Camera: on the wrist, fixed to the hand. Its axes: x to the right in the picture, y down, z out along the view.
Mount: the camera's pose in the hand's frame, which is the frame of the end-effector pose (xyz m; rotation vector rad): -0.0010 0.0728 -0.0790 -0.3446 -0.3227 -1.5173
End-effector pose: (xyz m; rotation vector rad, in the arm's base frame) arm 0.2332 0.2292 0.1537 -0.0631 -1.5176 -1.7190
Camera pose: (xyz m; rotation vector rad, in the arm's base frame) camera 0.3134 0.1678 0.1902 -0.6221 1.0612 2.2882
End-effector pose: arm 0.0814 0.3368 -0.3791 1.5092 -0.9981 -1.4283
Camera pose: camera 0.1593 0.3147 -0.3085 -1.6403 -0.4801 2.4771
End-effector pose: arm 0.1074 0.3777 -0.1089 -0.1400 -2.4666 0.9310
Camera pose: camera 0.1410 0.4797 -0.1053 1.5967 -2.0451 -0.1681
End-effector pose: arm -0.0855 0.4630 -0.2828 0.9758 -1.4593 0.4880
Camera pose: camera -0.0963 0.5656 -0.2529 1.5721 -0.6555 -1.0156
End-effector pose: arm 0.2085 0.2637 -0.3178 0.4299 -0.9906 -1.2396
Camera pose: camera 0.3151 0.2697 -0.3061 0.7525 -0.5787 -2.8551
